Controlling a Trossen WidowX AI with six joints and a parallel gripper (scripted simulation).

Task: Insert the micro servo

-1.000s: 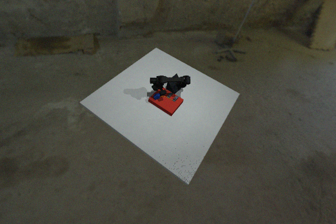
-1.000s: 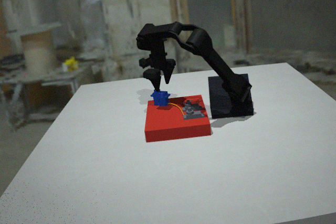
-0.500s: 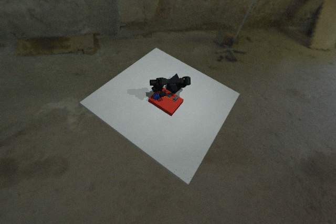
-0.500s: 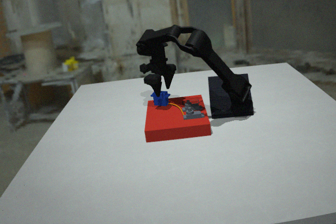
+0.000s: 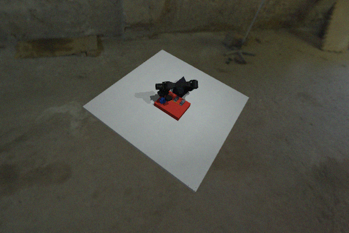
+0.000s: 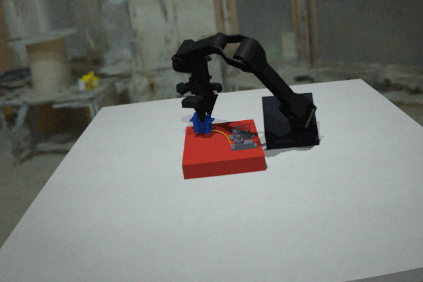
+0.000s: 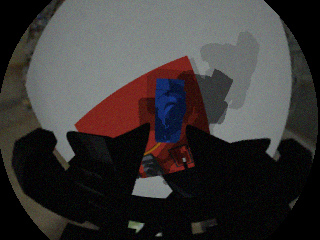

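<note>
Right now the deck is 80 mm to the left of my gripper tip and 70 mm below it.
</note>
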